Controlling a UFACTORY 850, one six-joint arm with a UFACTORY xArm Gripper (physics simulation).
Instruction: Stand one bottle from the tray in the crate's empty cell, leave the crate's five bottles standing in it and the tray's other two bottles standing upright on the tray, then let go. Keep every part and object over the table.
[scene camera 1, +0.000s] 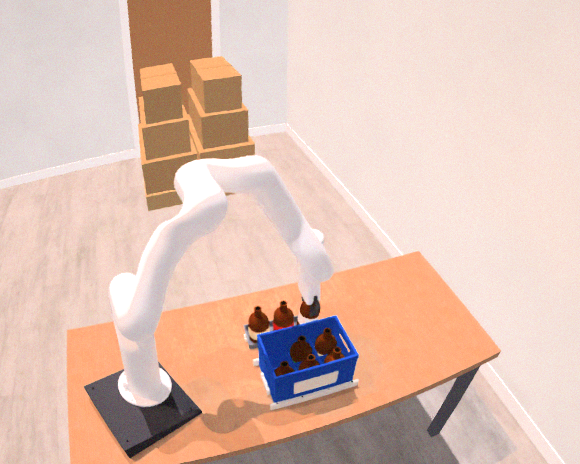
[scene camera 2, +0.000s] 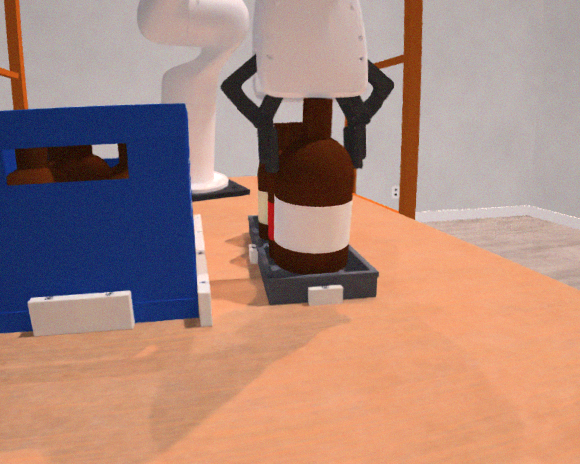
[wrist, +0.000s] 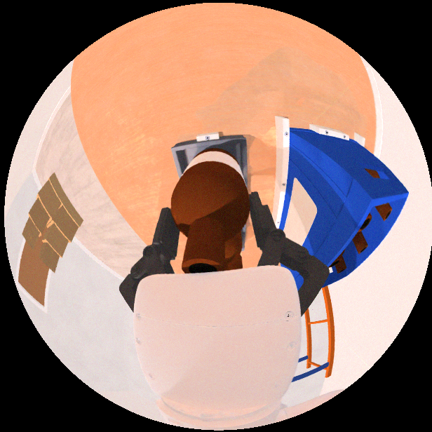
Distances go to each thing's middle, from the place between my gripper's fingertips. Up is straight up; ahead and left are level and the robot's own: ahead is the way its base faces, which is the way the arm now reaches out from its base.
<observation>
I see the pale-labelled bottle (scene camera 2: 313, 197) 10 mm below my hand. The rest, counted from my hand: red-labelled bottle (scene camera 2: 271, 176): 90 mm behind, 30 mm below, 20 mm to the left.
</observation>
